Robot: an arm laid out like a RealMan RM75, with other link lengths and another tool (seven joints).
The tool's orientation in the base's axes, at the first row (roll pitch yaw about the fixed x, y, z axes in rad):
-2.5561, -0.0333, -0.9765
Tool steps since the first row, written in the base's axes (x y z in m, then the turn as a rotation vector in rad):
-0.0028, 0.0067, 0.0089, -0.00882, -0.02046, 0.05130
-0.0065, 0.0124, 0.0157, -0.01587, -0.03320, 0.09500
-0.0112, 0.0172, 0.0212, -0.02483, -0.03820, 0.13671
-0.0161, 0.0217, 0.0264, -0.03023, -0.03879, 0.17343
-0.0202, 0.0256, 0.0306, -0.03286, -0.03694, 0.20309
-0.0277, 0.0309, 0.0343, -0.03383, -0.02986, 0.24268
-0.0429, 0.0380, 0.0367, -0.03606, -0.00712, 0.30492
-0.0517, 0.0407, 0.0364, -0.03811, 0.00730, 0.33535
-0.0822, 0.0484, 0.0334, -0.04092, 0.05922, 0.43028
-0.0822, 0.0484, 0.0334, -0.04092, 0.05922, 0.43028
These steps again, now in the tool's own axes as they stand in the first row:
-0.0068, -0.0062, -0.0068, 0.01371, -0.01247, -0.05277
-0.0134, -0.0102, -0.0126, 0.02177, -0.02567, -0.09616
-0.0198, -0.0124, -0.0180, 0.02229, -0.04021, -0.13657
-0.0261, -0.0141, -0.0234, 0.02098, -0.05653, -0.16988
-0.0315, -0.0155, -0.0277, 0.01896, -0.07201, -0.19531
-0.0399, -0.0150, -0.0328, 0.01387, -0.09663, -0.22671
-0.0543, -0.0094, -0.0400, -0.00413, -0.14045, -0.27310
-0.0614, -0.0045, -0.0431, -0.01621, -0.16281, -0.29529
-0.0850, 0.0141, -0.0529, -0.05761, -0.23835, -0.36082
-0.0850, 0.0141, -0.0529, -0.05761, -0.23835, -0.36082

